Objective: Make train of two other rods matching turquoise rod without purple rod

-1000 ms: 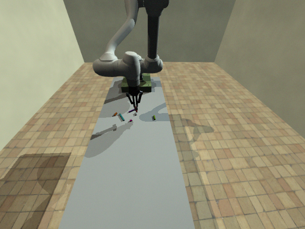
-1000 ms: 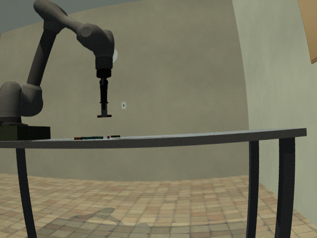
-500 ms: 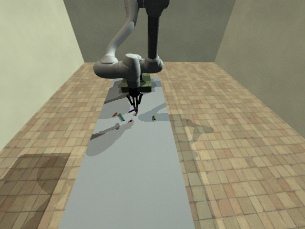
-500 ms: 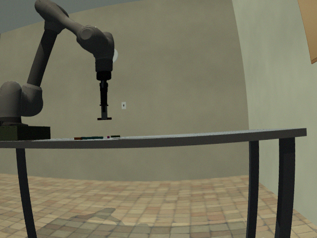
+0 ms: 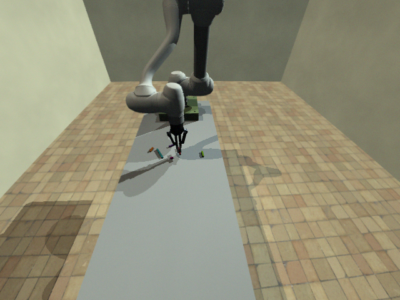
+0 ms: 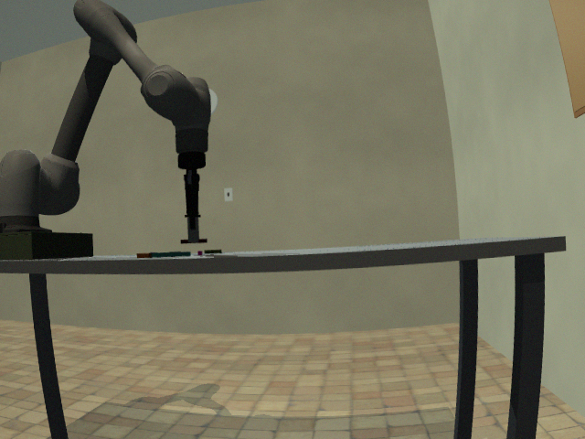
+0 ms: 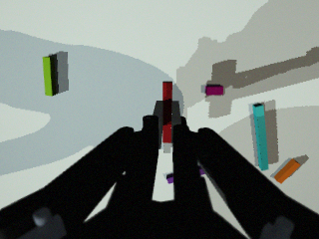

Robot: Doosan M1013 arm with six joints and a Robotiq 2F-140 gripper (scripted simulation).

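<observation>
The grey rod lies 50 mm behind my hand, 20 mm to the right of it and 60 mm below it. Round my hand: magenta rod 40 mm ahead, 50 mm to the right, 60 mm below; red rod 30 mm below; purple rod 90 mm behind, 60 mm to the right, 60 mm below.
</observation>
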